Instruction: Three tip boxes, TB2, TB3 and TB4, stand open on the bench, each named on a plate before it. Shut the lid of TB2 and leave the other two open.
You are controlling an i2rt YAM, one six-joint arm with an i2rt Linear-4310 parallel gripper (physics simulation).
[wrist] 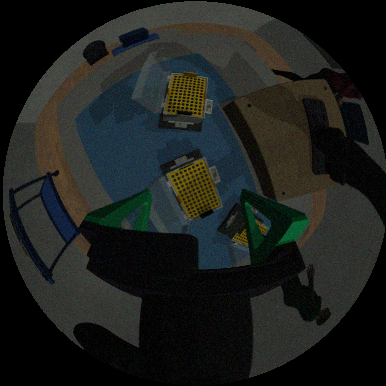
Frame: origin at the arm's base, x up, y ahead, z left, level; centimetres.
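Seen in the pictures: gripper, between the fingertips: (195, 193); arm's base, origin of its link: (320, 136).
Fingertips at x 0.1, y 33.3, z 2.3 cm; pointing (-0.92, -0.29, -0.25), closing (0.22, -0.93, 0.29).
Observation:
Offsets run from my fingertips to a thing's top centre. "*": to the spot under its first point. Level surfaces: height alone.
The middle tip box, TB2 @(dx -12.0, dy -1.9, dz +4.4 cm) (195, 189), has a yellow perforated rack. Its clear lid @(* dx -11.7, dy +4.5, dz +4.4 cm) (167, 204) stands open on the left side, and its small plate @(* dx -19.2, dy -8.8, dz +4.0 cm) (215, 174), hard to read, lies to the right. The upper box, TB3 @(dx -12.0, dy -6.5, dz -17.2 cm) (186, 95), has its clear lid (149, 86) open to the left and a plate @(* dx -19.2, dy -12.9, dz -14.3 cm) (209, 106) at its right. The third box, TB4 (248, 234), is partly hidden behind the right green finger; part of its clear lid (241, 256) shows below it. My gripper (195, 193) is open and empty, its fingertips appearing on either side of TB2, with no visible contact.
The boxes stand on a blue mat @(dx -19.4 cm) (112, 140). A brown board (280, 135) with a black arm mount (316, 117) lies to the right. A blue metal frame (59, 207) stands at the left, and a dark round object (95, 51) at the upper left.

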